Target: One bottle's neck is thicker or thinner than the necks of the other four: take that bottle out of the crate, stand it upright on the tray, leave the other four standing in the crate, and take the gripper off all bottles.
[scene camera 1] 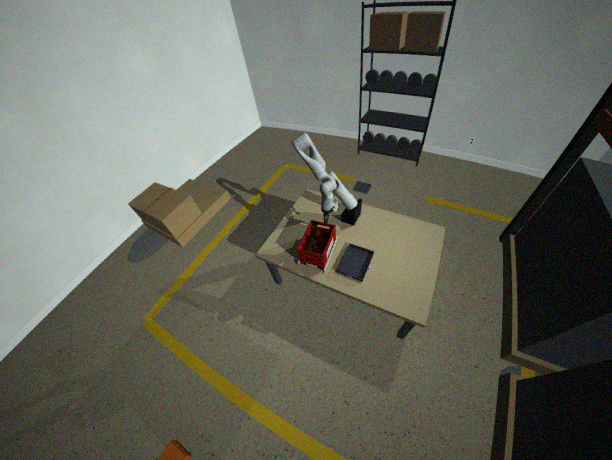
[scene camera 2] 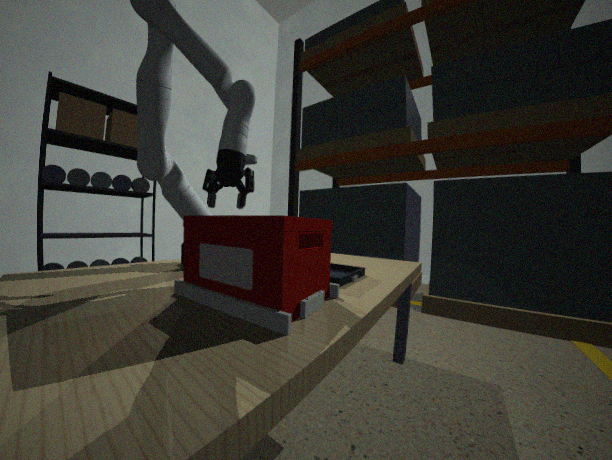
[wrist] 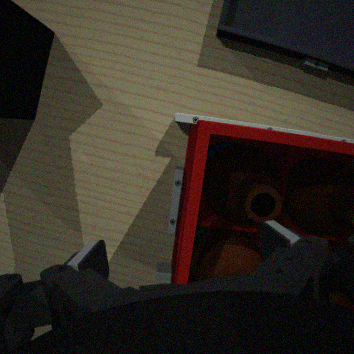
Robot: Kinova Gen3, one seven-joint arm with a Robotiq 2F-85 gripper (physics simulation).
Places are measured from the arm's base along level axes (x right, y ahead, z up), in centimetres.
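Pixels of known places: gripper, fingertip midpoint: (scene camera 1: 326,220) (scene camera 2: 225,208) (wrist: 183,247); arm's base, origin of the base link: (scene camera 1: 352,206).
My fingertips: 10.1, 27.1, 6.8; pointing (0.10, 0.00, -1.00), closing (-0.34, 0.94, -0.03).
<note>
Ahead of a thing's pixels: the offset from my fingertips to its top centre, as dx, dy, dz. "spot": to the spot under its first point. Level surfaces: height alone.
The red crate @[+0.7, +13.9, -2.6] (scene camera 1: 314,259) (scene camera 2: 270,260) (wrist: 194,200) stands upright on the table. Brown bottles @[spot: +2.5, +13.3, -8.4] (scene camera 1: 316,239) stand inside, dim and hard to tell apart. In the wrist view, one bottle's neck ring @[-2.7, +5.0, -3.8] (wrist: 248,203) shows in the corner compartment. An orange-brown bottle body @[+5.8, +5.9, -3.8] (wrist: 235,260) shows below it, partly behind the gripper, and another dark body @[spot: -3.4, +11.2, -7.6] (wrist: 320,200) to its right. Which neck differs cannot be told. The dark tray (scene camera 1: 354,261) (scene camera 2: 350,272) (wrist: 300,25) lies beside the crate, with no bottle seen on it. My gripper (scene camera 1: 326,218) (scene camera 2: 226,201) (wrist: 183,247) is open and empty above the crate's end near the arm base.
The wooden table @[dz -20.1] (scene camera 1: 400,250) (scene camera 2: 75,400) (wrist: 135,60) carries the crate, the tray and the arm's black base (scene camera 1: 352,212). The crate's walls rise around the bottles. Cardboard boxes (scene camera 1: 170,212) lie on the floor, and a black shelf rack (scene camera 1: 395,90) stands by the wall, both away from the table.
</note>
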